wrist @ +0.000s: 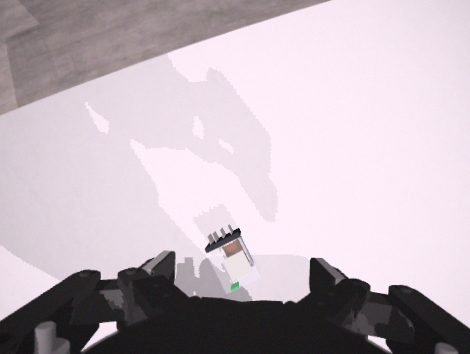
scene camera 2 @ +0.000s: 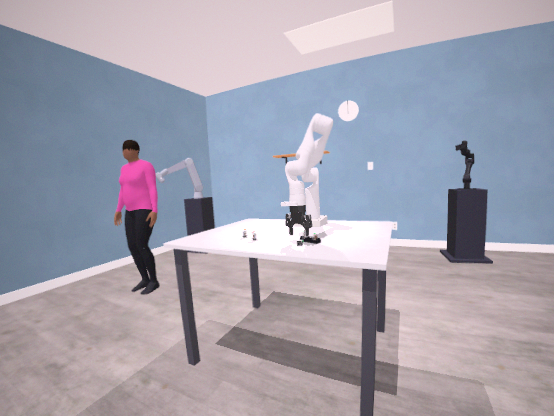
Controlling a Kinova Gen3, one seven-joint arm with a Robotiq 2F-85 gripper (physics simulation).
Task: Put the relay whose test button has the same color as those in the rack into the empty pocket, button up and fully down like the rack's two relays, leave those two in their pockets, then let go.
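Pixels of known places: gripper, fingertip midpoint: (wrist: 241, 269) (scene camera 2: 298, 236); arm's base, origin of the base link: (scene camera 2: 313, 217).
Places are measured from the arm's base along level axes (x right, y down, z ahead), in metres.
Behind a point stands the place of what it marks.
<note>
A relay (scene camera 2: 300, 243) @[x -0.043, y 0.033, z 0.555 m] (wrist: 234, 262) @[x -0.036, y 0.022, z 0.535 m] with a clear case, a black base with pins and a green test button lies on its side on the table, button end toward the gripper body in the wrist view. My gripper (scene camera 2: 299, 234) @[x -0.031, y 0.004, z 0.533 m] (wrist: 241, 269) @[x -0.031, y 0.004, z 0.533 m] is open and empty above it; in the wrist view the relay shows between the two fingers, left of centre. The black rack (scene camera 2: 312, 240) @[x -0.095, y 0.025, z 0.505 m] stands close beside the relay in the scene view; its pockets and two relays are too small to tell apart there. The rack does not show in the wrist view.
Two more small relays (scene camera 2: 244, 233) @[x 0.298, y 0.017, z 0.441 m] (scene camera 2: 254, 236) @[x 0.215, y 0.019, z 0.494 m] stand toward the left of the white table (scene camera 2: 210, 241) @[x 0.456, y 0.043, z 0.537 m] (wrist: 375, 125) @[x 0.111, y 0.043, z 0.581 m], their button colours too small to tell. The table's edge crosses the upper left of the wrist view. A person (scene camera 2: 138, 185) in pink stands left of the table.
</note>
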